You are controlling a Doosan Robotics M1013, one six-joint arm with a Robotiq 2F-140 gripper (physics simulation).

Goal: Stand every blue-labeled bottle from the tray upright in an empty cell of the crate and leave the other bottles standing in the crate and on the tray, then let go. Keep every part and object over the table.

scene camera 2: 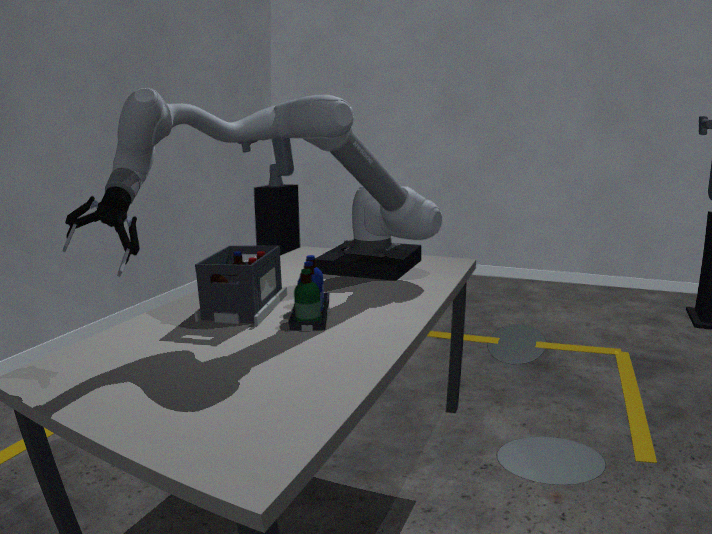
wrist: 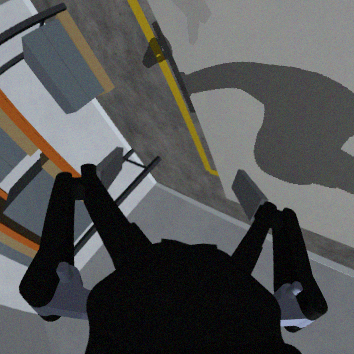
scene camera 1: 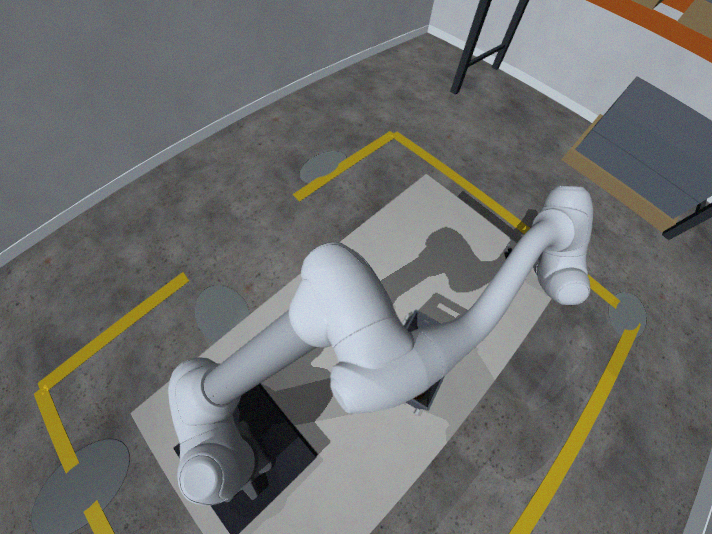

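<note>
My gripper is open and empty, high and off to the left of the crate in the second scene view. The grey crate stands on the table, mostly hidden by the arm in the first scene view. Inside it show a blue cap, red caps and a brown bottle through the handle hole. Beside it, the dark tray holds a row of upright bottles: a green bottle in front and blue ones behind, partly hidden. The crate's cells and floor are hidden.
The light table carries the robot's black base at its far end in the second scene view. A black pedestal stands behind the table. A rack's orange beam and a grey-topped box stand beyond the table.
</note>
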